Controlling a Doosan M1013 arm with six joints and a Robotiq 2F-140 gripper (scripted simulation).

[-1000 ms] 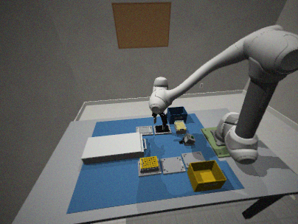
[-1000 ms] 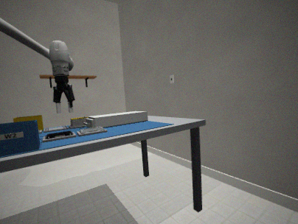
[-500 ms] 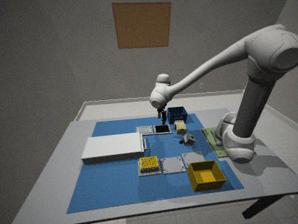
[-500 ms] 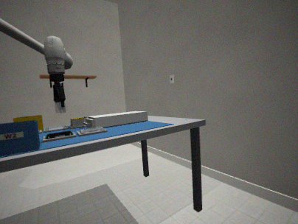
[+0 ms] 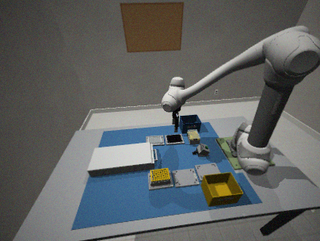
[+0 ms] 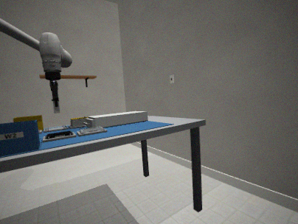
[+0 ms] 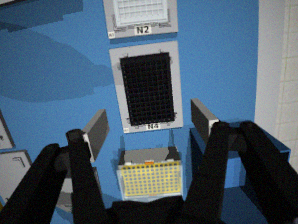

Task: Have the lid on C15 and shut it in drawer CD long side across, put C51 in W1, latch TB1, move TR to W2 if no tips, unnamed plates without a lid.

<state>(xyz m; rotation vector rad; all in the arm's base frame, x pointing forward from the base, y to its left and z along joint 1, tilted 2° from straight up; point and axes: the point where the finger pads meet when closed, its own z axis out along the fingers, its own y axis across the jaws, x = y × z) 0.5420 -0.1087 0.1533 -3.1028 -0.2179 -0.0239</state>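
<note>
My gripper is now 150 mm above the black plate. Also, from my hand: plate lid: 260 mm ahead, 230 mm to the left, 140 mm below; then DONE key box: 230 mm behind, 150 mm to the left, 110 mm below; then blue bin W2: 160 mm to the right, 160 mm behind, 130 mm below.
</note>
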